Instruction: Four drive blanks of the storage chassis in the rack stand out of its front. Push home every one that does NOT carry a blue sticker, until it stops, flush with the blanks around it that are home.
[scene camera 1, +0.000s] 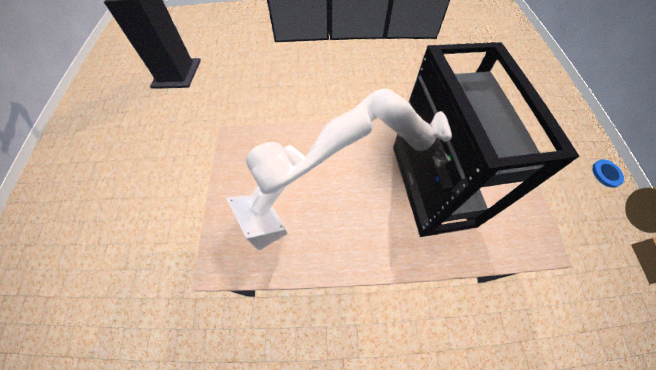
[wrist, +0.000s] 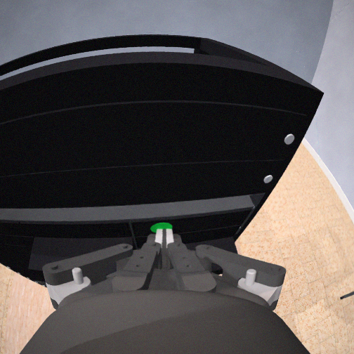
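Where they show: gripper, between the fingertips: (scene camera 1: 447, 160); arm's base, origin of its link: (scene camera 1: 259, 206).
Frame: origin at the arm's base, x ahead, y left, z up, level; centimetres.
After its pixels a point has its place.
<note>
My gripper (scene camera 1: 441, 161) {x 68.6, y 1.9, z 37.8 cm} (wrist: 164, 238) is shut and empty. Its fingertips are at a dark blank with a green sticker (scene camera 1: 449, 158) (wrist: 161, 227), just below the chassis' grey front edge (wrist: 150, 210); contact is hard to tell. A thin upright seam shows left of that blank. A dark block face (wrist: 55, 252) stands forward to the left in the wrist view. A blue sticker (scene camera 1: 437, 178) {x 66.3, y -2.3, z 33.5 cm} shows on a dark blank nearer the camera in the scene view; the wrist view does not show it. The fingers and linkages hide the lower chassis front, and the other blanks' depths are unclear.
The black rack (scene camera 1: 532, 100) {x 94.1, y 16.7, z 51.5 cm} (wrist: 150, 135) stands on the wooden table (scene camera 1: 340, 240) {x 36.4, y -11.1, z -11.1 cm}. Its closed upper front panels rise above the gripper in the wrist view. A dark pillar (scene camera 1: 155, 45), dark cabinets (scene camera 1: 357, 20) and a blue ring (scene camera 1: 598, 176) are farther off.
</note>
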